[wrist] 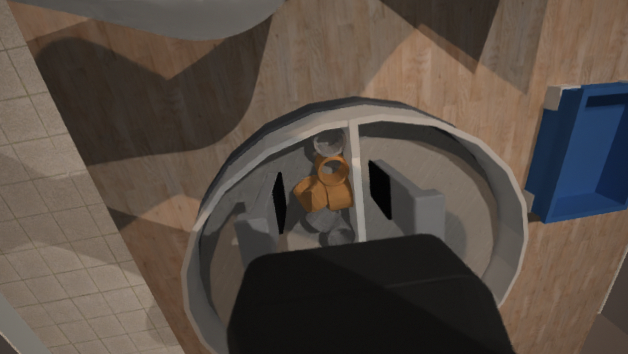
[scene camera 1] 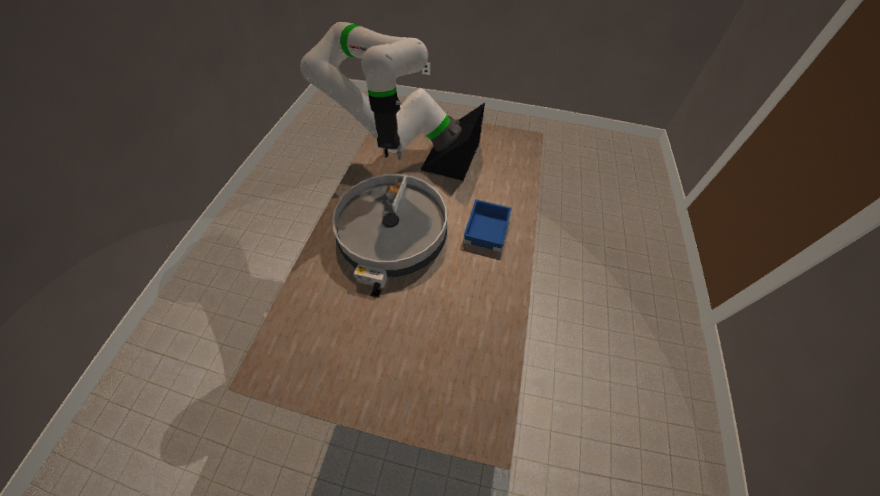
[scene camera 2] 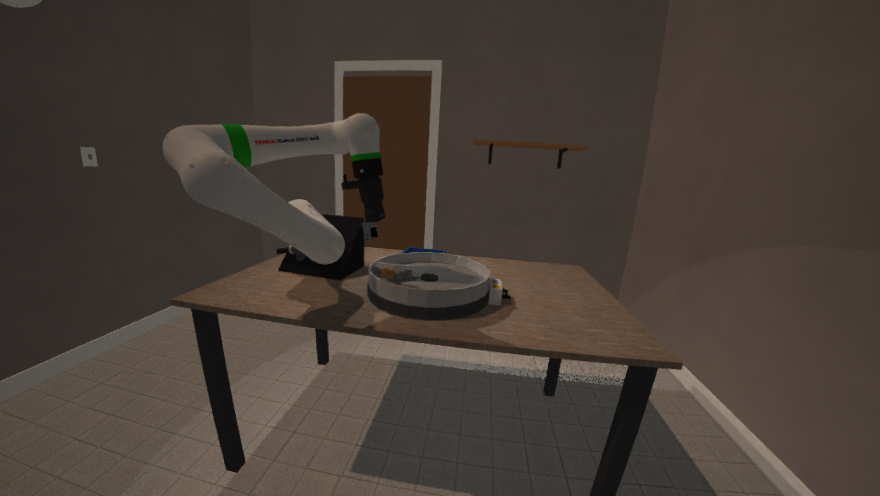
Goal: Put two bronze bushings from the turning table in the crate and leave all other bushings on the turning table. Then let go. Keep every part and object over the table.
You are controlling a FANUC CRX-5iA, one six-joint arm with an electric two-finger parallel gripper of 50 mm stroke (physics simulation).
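Where they show: gripper, fingertip midpoint: [wrist: 326, 184] [scene camera 1: 393, 157] [scene camera 2: 372, 239]; arm's base, link origin: [scene camera 1: 448, 139].
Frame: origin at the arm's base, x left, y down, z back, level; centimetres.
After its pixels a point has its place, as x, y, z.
My gripper [scene camera 1: 393, 154] @[-18.7, -8.7, -25.5] [scene camera 2: 370, 231] @[-18.7, -8.7, -25.5] [wrist: 326, 184] @[-18.7, -8.7, -25.5] is open and empty, high above the turning table [scene camera 1: 394, 263] @[-10.6, 1.7, -65.8] [scene camera 2: 431, 298] @[-37.5, 3.2, -47.6] [wrist: 511, 220] @[3.7, 2.6, -43.2]. In the wrist view, three bronze bushings lie clustered left of the divider: one with its bore showing [wrist: 320, 160] @[-18.0, 3.0, -28.6], a tilted one [wrist: 311, 194] @[-19.8, 1.5, -31.3] and one against the divider [wrist: 339, 195] @[-17.0, 1.7, -32.3]. They appear between the fingers but far below. A grey bushing [wrist: 329, 154] @[-17.0, 2.2, -27.9] lies above them and more grey ones [wrist: 322, 219] @[-19.4, 1.6, -34.5] [wrist: 340, 236] @[-17.8, 4.1, -39.3] below, partly shadowed. The blue crate [scene camera 1: 484, 243] @[19.4, 7.4, -49.0] [scene camera 2: 423, 250] @[26.9, 5.8, -39.4] [wrist: 555, 155] @[13.4, 6.6, -38.4] shows no part inside; its right side is cut off in the wrist view.
The upright divider [scene camera 1: 400, 192] @[-15.0, 1.4, -33.7] [wrist: 356, 170] @[-15.0, 0.7, -29.6] runs from the turning table's rim toward its dark hub [scene camera 1: 390, 219] @[-16.6, 3.9, -45.6] [scene camera 2: 429, 277] @[-17.8, 3.9, -45.6]. A white drive box [scene camera 1: 369, 276] @[-18.4, 4.2, -70.5] [scene camera 2: 496, 292] @[-23.8, 5.5, -68.4] sticks out at its side. The arm's black stand [scene camera 1: 460, 150] @[6.2, -6.2, -14.3] [scene camera 2: 352, 240] @[0.8, -3.2, -12.2] stands behind, near the crate.
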